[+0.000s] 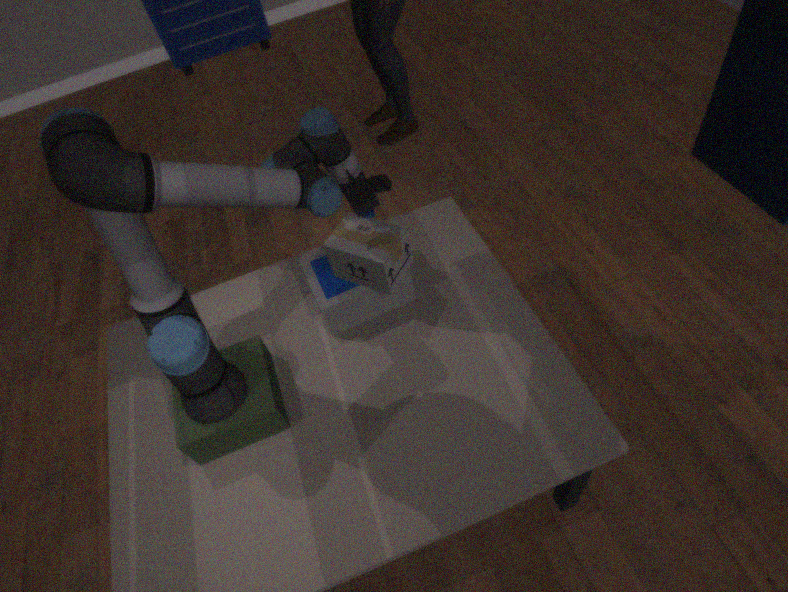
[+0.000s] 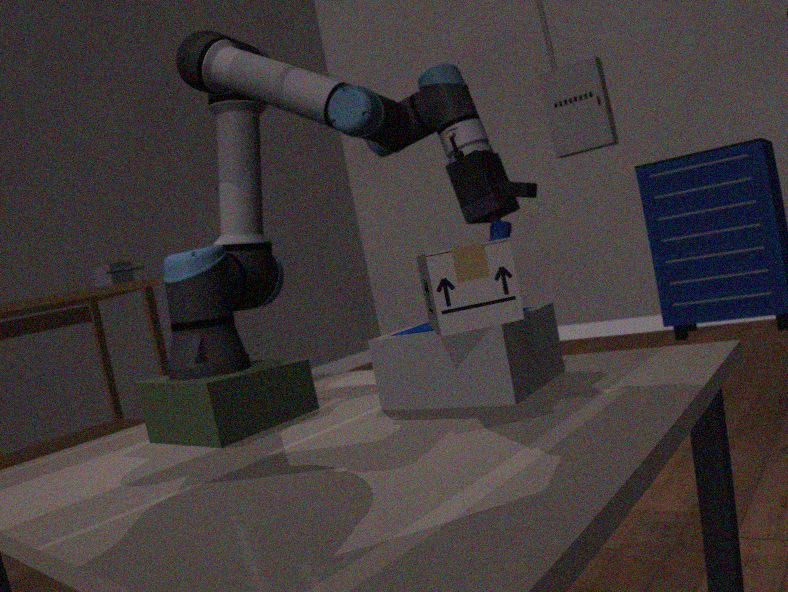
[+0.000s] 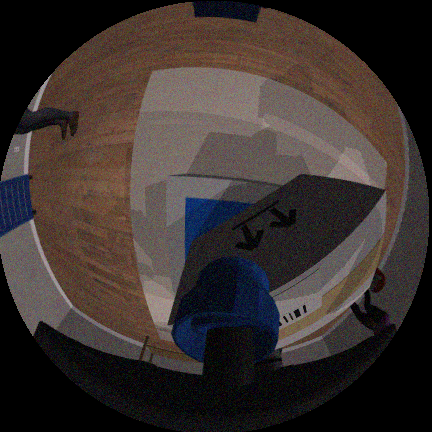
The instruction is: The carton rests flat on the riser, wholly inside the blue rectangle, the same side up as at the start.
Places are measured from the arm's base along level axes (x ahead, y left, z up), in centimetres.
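Pixels of known places: hand at its tool point: [image 1: 370, 214] [image 3: 228, 273]; arm's base at its link origin: [image 1: 216, 394] [image 2: 210, 372].
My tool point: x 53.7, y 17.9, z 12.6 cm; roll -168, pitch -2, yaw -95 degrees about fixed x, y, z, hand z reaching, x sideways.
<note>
Ahead of a thing's pixels: the offset from my tool point to its top centre. Level surfaces: height alone.
The carton @(dx -5.0, dy -6.8, dz +0.8 cm) [image 1: 375, 267] [image 2: 477, 289] [image 3: 320, 220] stands upright on the grey riser @(dx -9.2, dy -2.3, dz -11.4 cm) [image 1: 369, 312] [image 2: 439, 375] [image 3: 175, 195], its black arrows pointing up. It is turned relative to the riser and sticks out over its front edge. It covers part of the blue rectangle @(dx -9.2, dy -2.3, dz -11.4 cm) [image 1: 331, 279] [image 2: 414, 329] [image 3: 215, 210] and lies partly outside it. My gripper [image 1: 367, 214] [image 2: 500, 237] [image 3: 232, 272], a blue suction cup, comes down tilted and touches the carton's top near its back edge, away from the middle. The cup looks pressed against the top. The exact contact is partly hidden.
The riser stands near the back edge of the table @(dz -23.4 cm) [image 1: 471, 477] [image 2: 254, 535]. The green base block [image 1: 254, 407] [image 2: 261, 395] carries my arm. A blue cabinet [image 1: 210, 28] [image 2: 713, 235] [image 3: 15, 205] and a person's legs [image 1: 388, 70] [image 3: 47, 120] are beyond the table.
</note>
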